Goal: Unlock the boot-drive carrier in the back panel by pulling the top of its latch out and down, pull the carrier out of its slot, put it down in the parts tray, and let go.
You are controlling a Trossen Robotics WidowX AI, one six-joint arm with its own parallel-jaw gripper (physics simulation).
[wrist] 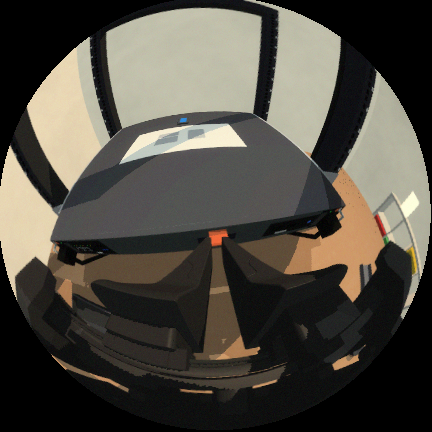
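Observation:
The orange latch [218, 234] of the boot-drive carrier shows at the middle of the back panel [165, 241], with dark recess beside it. My gripper [215, 241] is shut on the latch, one dark fingertip against each side of it. The fingertips cover the latch's lower corners. The carrier's body is hidden in the panel, and how far the latch is tilted is hard to tell. The parts tray cannot be made out in this view.
The dark server chassis [210, 185] bears a pale label [220, 139] on top. Black rack posts [350, 95] [267, 65] stand around it. Dark handles [329, 224] [67, 256] stick out at both ends. A shelf unit with coloured items stands at the far right.

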